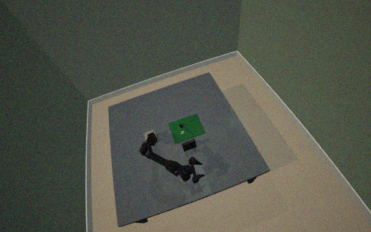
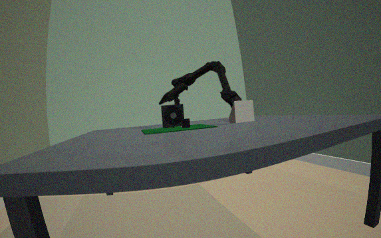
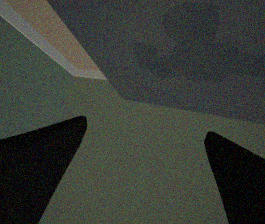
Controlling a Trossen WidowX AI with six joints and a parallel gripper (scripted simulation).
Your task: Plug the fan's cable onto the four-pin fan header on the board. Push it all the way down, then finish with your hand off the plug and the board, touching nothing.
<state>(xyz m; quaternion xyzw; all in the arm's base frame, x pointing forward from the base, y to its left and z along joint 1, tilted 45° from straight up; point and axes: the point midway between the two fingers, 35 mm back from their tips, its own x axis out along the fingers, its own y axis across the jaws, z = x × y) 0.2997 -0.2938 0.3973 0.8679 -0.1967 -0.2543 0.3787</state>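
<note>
The black plug is 30 mm behind my gripper tip, 520 mm to the left of it and 120 mm below it. Round my gripper tip: green board: 10 mm ahead, 490 mm to the left, 160 mm below; black fan: 30 mm behind, 280 mm to the left, 80 mm below; white fan header: 40 mm behind, 450 mm to the left, 140 mm below.
</note>
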